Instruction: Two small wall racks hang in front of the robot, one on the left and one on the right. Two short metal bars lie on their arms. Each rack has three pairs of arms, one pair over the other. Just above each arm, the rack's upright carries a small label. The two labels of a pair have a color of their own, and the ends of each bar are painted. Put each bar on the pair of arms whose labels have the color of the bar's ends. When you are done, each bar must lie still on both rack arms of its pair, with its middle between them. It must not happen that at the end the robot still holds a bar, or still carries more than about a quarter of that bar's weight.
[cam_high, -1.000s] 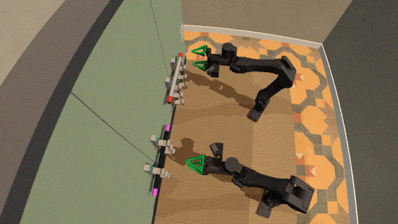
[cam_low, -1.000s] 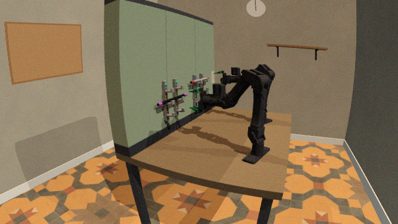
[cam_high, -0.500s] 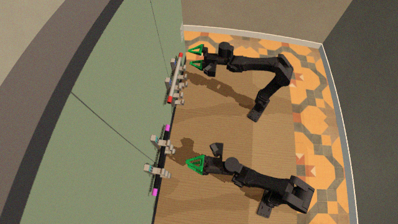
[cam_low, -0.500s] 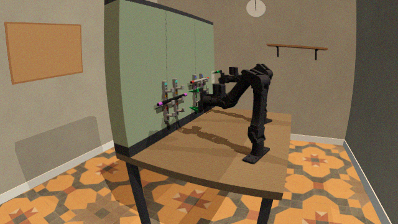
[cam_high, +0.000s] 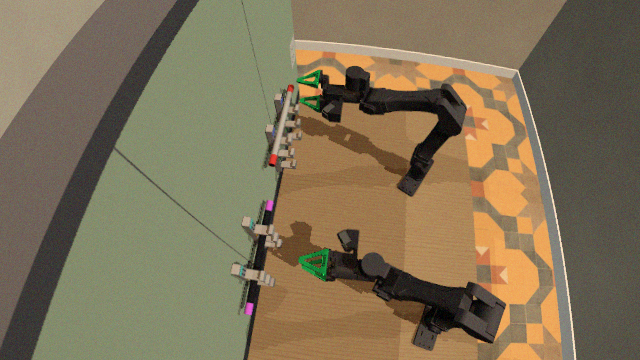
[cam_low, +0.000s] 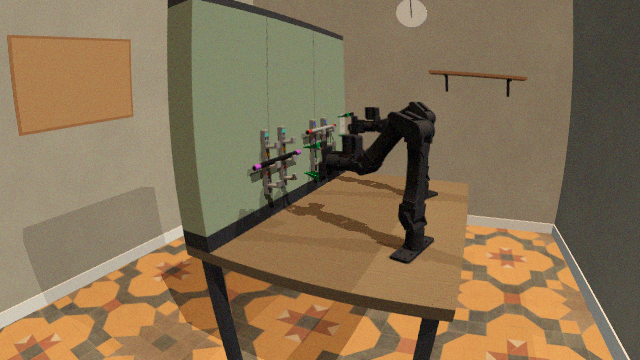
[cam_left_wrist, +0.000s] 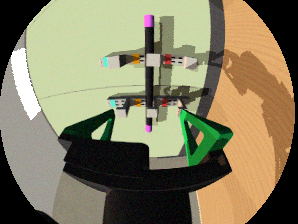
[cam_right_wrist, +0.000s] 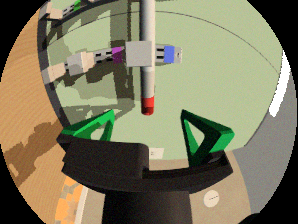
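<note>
Right now my left hand is 120 mm short of the bar, 20 mm to the left of it and 10 mm above it. Round my left hand: green wall panel (210 mm to the right, 200 mm ahead, 190 mm above).
</note>
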